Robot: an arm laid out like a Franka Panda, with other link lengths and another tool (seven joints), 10 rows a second.
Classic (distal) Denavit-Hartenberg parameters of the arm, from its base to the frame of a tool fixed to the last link. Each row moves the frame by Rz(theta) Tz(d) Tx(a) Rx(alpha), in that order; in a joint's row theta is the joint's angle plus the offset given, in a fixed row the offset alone. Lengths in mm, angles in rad.
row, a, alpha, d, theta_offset
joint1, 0, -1.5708, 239.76, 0
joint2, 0, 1.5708, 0, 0
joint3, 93.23, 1.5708, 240.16, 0
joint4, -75.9, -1.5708, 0, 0
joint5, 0, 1.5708, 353.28, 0
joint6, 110.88, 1.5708, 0, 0
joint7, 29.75, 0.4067, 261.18, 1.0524
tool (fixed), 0, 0, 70.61, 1.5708
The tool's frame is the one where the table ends.
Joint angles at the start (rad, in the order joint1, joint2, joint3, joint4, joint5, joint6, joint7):
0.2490, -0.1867, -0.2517, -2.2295, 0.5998, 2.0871, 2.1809
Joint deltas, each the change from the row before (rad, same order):
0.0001, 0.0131, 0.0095, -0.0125, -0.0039, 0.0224, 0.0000
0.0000, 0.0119, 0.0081, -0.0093, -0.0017, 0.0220, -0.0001
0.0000, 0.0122, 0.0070, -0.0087, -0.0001, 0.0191, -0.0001
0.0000, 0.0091, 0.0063, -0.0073, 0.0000, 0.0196, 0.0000
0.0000, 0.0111, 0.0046, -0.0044, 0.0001, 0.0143, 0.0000
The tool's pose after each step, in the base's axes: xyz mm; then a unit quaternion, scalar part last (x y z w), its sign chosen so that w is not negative. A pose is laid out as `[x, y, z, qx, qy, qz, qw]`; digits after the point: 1 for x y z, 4 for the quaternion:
[500.0, 125.0, 94.2, -0.8207, -0.5646, -0.0293, 0.0818]
[500.2, 125.2, 84.8, -0.8219, -0.5638, -0.0251, 0.0777]
[499.6, 125.6, 75.6, -0.8230, -0.5628, -0.0206, 0.0751]
[500.3, 125.6, 68.6, -0.8242, -0.5614, -0.0184, 0.0714]
[500.4, 125.4, 61.7, -0.8252, -0.5604, -0.0151, 0.0693]

